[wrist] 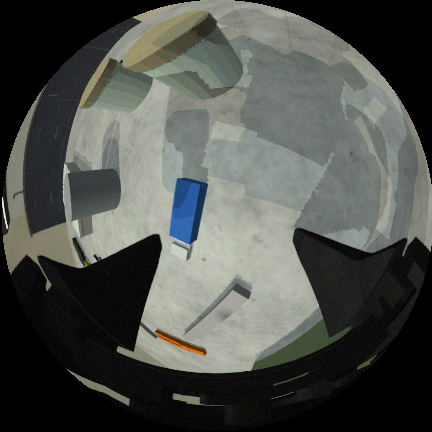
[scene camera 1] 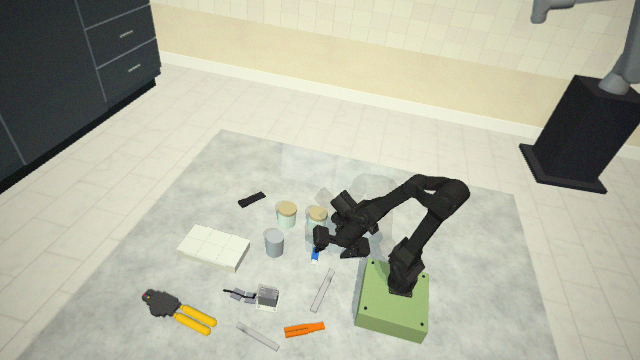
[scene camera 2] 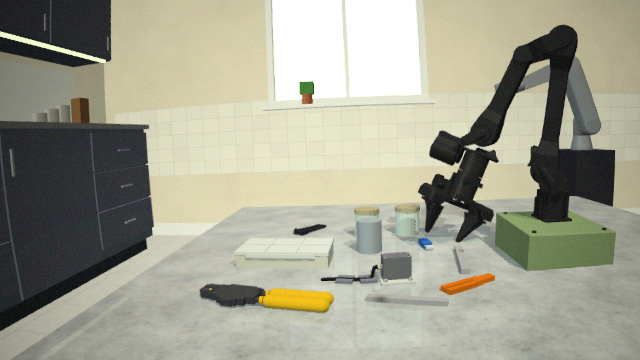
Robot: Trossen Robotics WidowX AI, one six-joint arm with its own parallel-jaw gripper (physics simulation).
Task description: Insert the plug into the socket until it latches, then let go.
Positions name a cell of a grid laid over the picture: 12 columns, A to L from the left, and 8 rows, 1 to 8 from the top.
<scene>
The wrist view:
gripper: G5
plug: F4, on the table
grey cylinder: C4, on the table
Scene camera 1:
gripper: G6
white tiled tray: D6
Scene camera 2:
gripper: I6
grey cylinder: G6
white tiled tray: F6
</scene>
